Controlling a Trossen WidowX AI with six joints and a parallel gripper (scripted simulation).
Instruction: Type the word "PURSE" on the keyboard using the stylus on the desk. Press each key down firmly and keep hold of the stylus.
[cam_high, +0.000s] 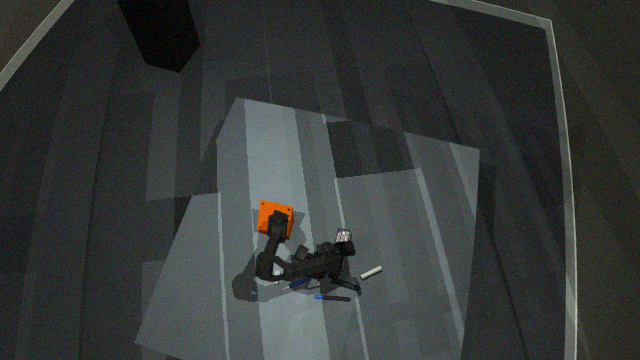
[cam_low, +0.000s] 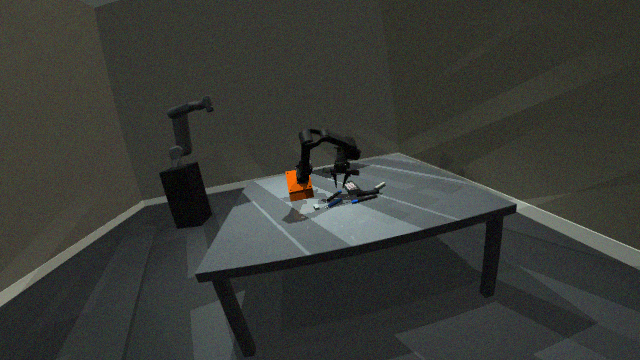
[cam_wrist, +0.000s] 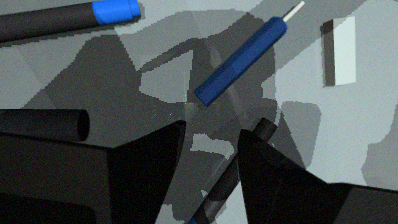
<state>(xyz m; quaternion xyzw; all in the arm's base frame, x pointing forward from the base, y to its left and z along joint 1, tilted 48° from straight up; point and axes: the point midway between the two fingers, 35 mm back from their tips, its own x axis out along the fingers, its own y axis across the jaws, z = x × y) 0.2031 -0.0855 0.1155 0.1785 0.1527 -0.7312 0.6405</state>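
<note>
The blue stylus is 70 mm to the right of my gripper tip, 60 mm below it and 60 mm behind it. The rest, counted from my gripper tip: white cylinder (230 mm ahead, 90 mm to the left, 60 mm below); stylus tip (90 mm to the right, 80 mm behind, 60 mm below); grey block (130 mm behind, 60 mm to the right, 60 mm below).
</note>
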